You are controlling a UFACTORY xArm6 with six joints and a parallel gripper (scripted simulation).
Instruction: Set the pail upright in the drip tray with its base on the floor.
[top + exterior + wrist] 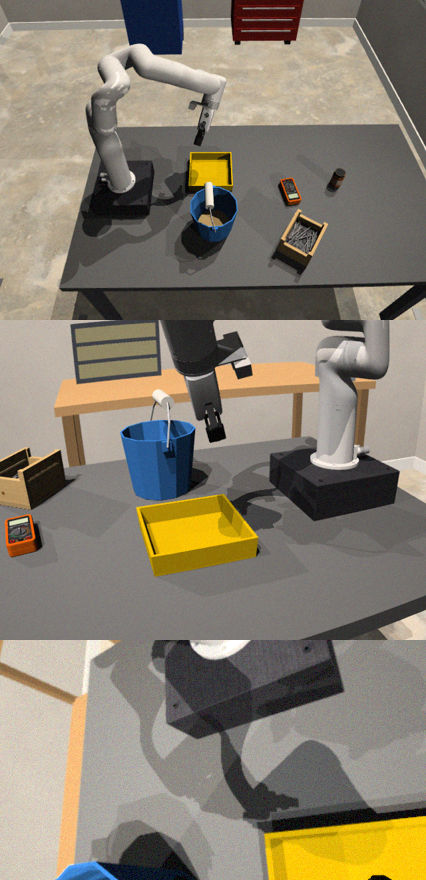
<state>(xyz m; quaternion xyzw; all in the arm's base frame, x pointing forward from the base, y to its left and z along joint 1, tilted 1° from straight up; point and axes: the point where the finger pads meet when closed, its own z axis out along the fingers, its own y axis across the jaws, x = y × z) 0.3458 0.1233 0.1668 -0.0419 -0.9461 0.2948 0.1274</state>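
Right now my hand is 7 cm short of the pail handle, 27 cm to the left of it and 4 cm above it. The rest, counted from my hand: blue pail 8 cm ahead, 27 cm to the right, 11 cm below; yellow drip tray 5 cm ahead, 1 cm to the left, 24 cm below.
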